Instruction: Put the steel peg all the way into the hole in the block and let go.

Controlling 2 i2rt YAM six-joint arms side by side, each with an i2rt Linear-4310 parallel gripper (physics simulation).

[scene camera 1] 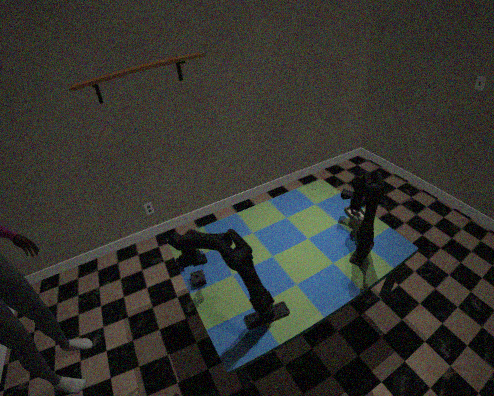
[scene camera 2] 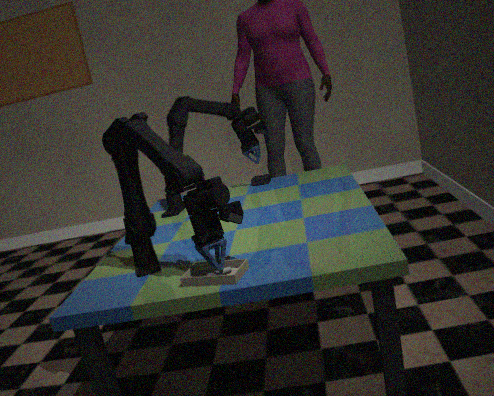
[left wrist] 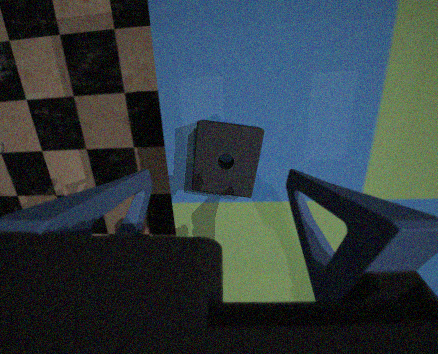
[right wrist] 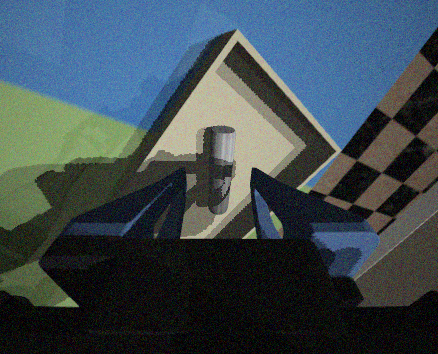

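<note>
The steel peg is a short silver cylinder lying in a shallow cream tray. My right gripper is partly open, low at the tray. In the right wrist view the peg's lower end shows between its fingertips, with a gap on each side; it is not gripped. The dark square block stands near the table's edge, its round hole facing up. My left gripper is wide open and empty, above the block.
The table has a blue and green checked top. The tray lies near one end of it, the block near the other. A person in a pink top stands beyond the block's end. The light is dim, with shadows over the tray.
</note>
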